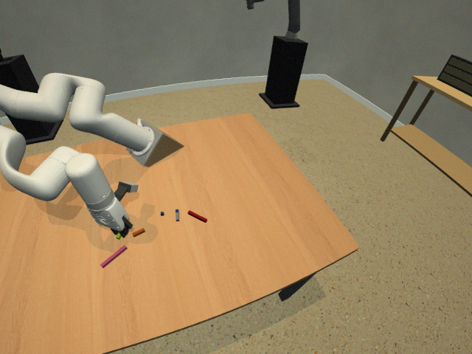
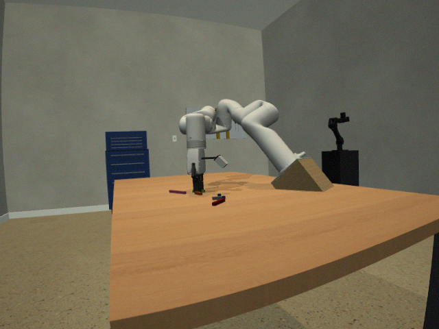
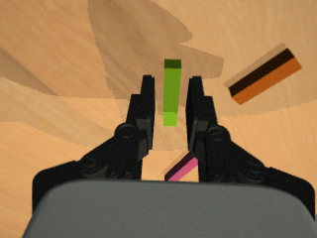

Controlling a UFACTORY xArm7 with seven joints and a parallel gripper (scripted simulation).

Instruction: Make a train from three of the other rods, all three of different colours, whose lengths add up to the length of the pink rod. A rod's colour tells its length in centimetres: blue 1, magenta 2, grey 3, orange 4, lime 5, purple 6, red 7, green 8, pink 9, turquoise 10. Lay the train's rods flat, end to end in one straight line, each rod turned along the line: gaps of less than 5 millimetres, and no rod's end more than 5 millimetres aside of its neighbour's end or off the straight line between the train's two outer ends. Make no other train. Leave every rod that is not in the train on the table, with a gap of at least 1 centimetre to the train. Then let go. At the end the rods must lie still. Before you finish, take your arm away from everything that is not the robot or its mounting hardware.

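Now: hand 20 mm above the lime rod. From my hand the other things lie so: orange rod (10 mm ahead, 60 mm to the left, 20 mm below); then grey rod (20 mm behind, 190 mm to the left, 20 mm below); then pink rod (80 mm ahead, 20 mm to the right, 20 mm below).
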